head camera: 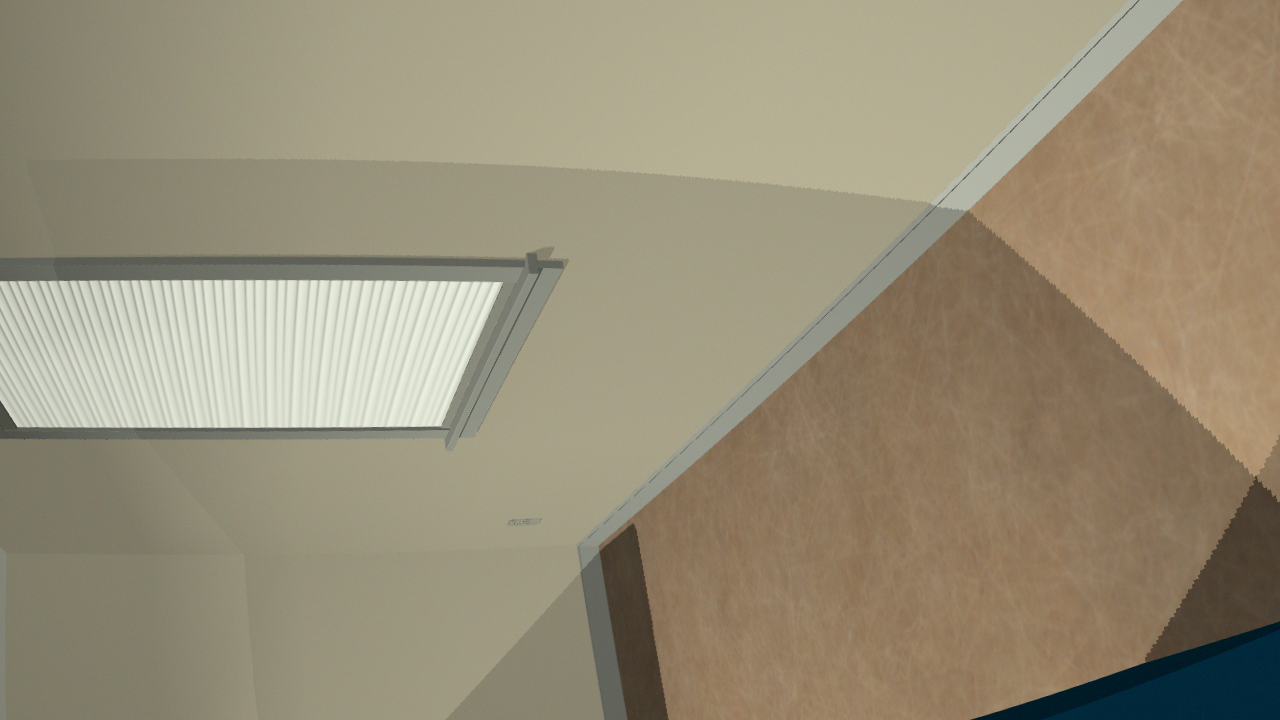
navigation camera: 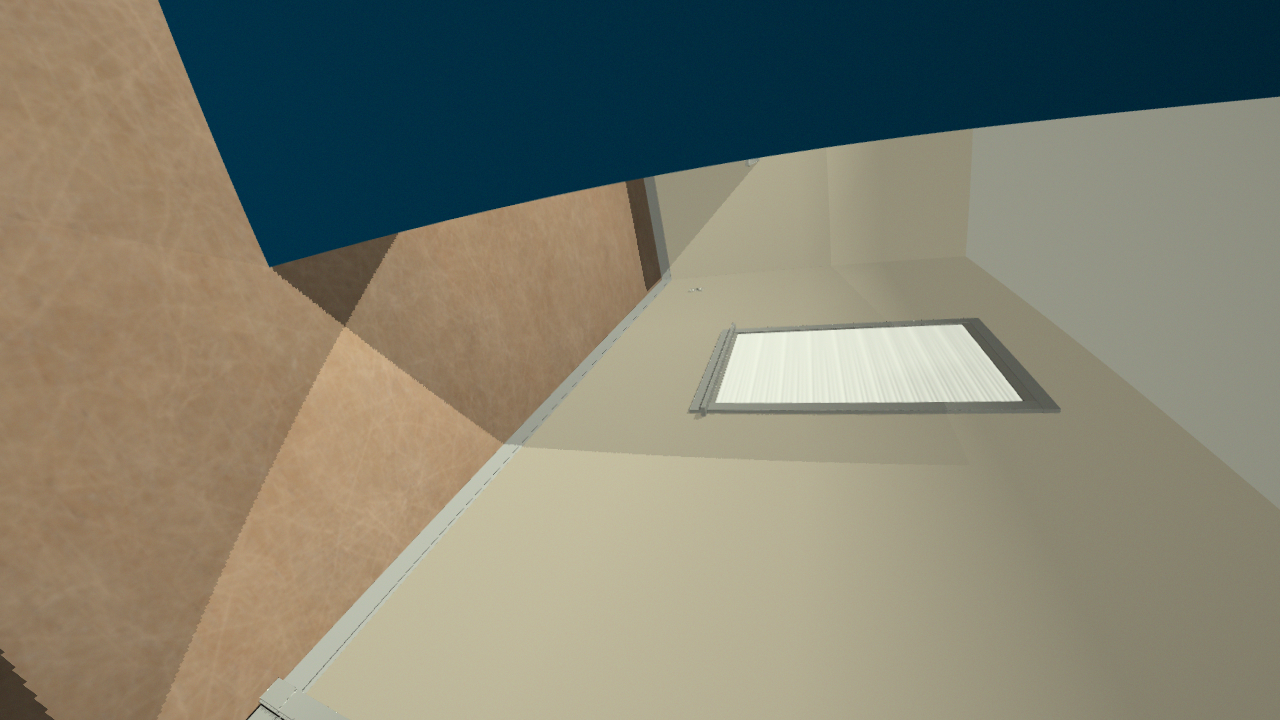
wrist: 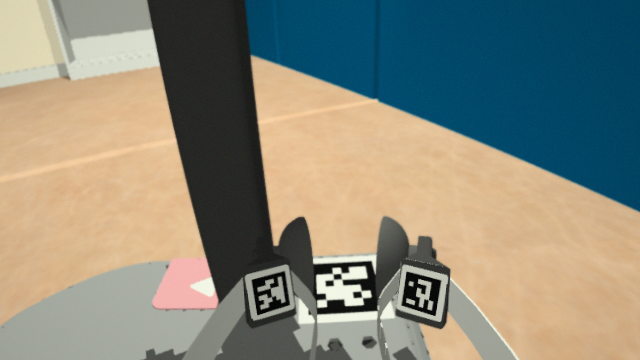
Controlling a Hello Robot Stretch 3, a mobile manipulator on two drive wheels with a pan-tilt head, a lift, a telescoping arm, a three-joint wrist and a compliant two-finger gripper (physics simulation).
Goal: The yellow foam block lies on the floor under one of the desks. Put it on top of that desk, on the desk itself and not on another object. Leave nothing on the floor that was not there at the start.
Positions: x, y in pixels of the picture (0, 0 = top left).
Scene:
gripper: wrist 343, 244; not seen in the head camera view (out of frame); not seen in the navigation camera view (out of frame)
same spot on window with blinds: (head camera: 179, 348) = (navigation camera: 872, 368)

